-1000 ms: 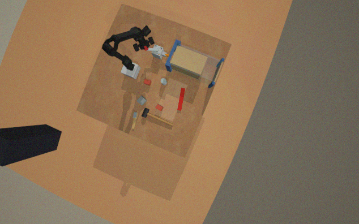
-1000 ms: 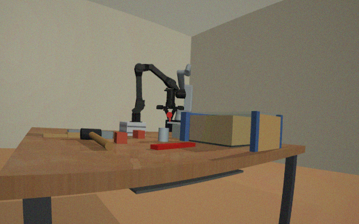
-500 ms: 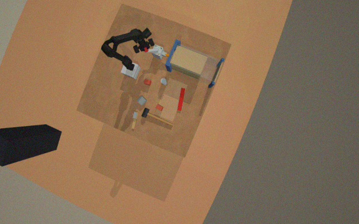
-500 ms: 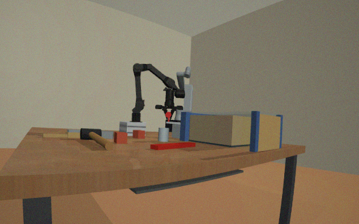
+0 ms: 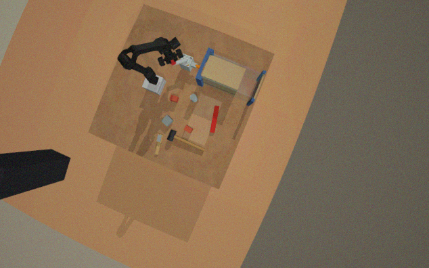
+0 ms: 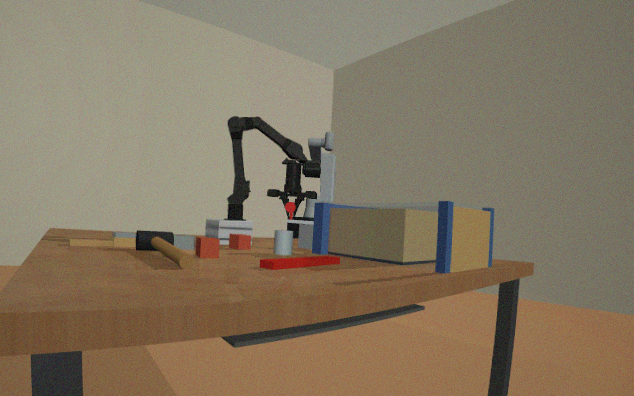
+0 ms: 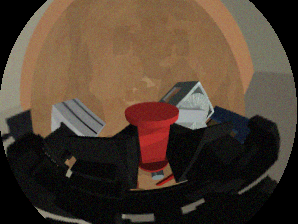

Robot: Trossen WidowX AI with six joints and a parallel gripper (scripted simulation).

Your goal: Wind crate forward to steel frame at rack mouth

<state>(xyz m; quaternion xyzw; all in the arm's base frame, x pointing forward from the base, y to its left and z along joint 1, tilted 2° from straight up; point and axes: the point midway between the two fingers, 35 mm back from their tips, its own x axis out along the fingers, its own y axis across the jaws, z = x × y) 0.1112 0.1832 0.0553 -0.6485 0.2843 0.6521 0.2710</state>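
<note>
Right now the winch handle is 3 cm ahead of my gripper tip, 2 cm to the left of it and 1 cm below it. From my gripper tip the other things lie so: red knob 2 cm above; grey block 46 cm to the right, 10 cm below, 9 cm ahead; grey hand winch 8 cm below, 6 cm ahead, 5 cm to the left.
</note>
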